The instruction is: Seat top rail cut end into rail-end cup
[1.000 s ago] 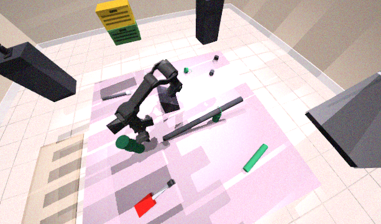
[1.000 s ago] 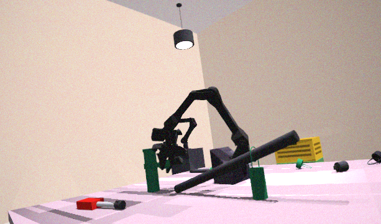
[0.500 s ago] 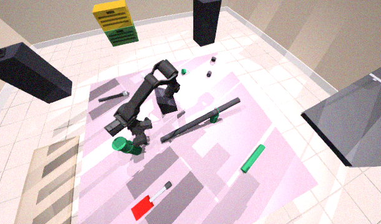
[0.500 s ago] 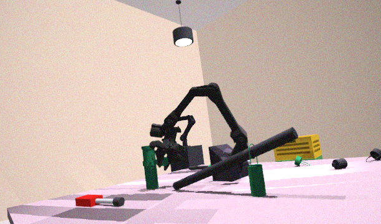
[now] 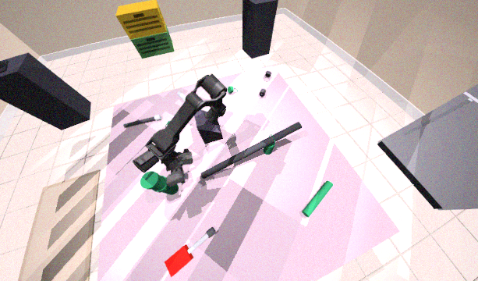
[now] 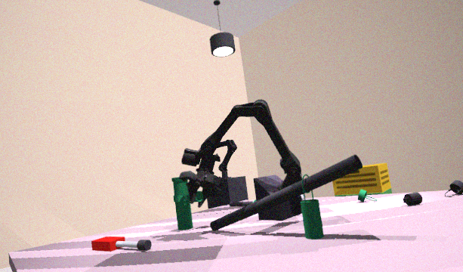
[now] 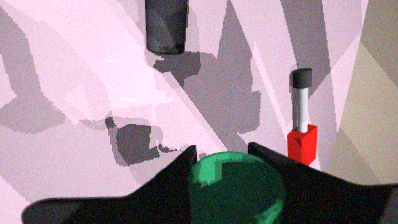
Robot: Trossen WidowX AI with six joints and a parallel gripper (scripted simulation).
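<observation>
Right now the green rail-end cup is 30 mm above my gripper tip, 20 mm to the right of it and 20 mm behind it. From my gripper tip the other things lie so: red-headed tool (260 mm ahead, 80 mm below, 60 mm to the right).
</observation>
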